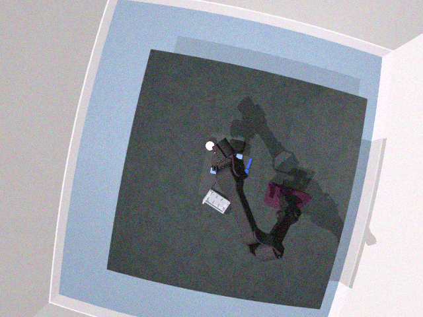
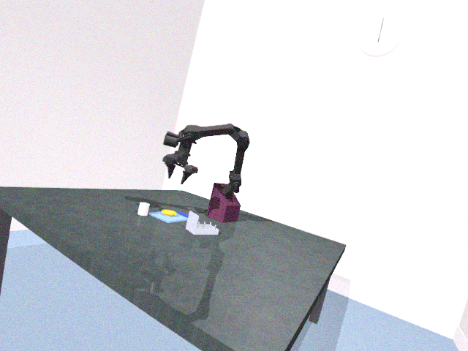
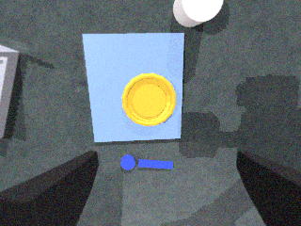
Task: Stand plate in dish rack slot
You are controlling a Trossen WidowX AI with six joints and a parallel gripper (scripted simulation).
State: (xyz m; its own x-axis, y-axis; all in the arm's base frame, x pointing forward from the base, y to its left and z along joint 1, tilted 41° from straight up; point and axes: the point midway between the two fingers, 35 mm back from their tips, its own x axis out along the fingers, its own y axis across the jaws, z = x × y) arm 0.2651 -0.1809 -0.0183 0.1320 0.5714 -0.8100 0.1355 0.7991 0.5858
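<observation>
The yellow plate lies 16 cm below my gripper tip. Round my gripper tip: white cup (10 cm ahead, 7 cm to the right, 15 cm below); blue utensil (11 cm behind, 3 cm to the left, 17 cm below); dish rack (4 cm ahead, 22 cm to the left, 15 cm below).
</observation>
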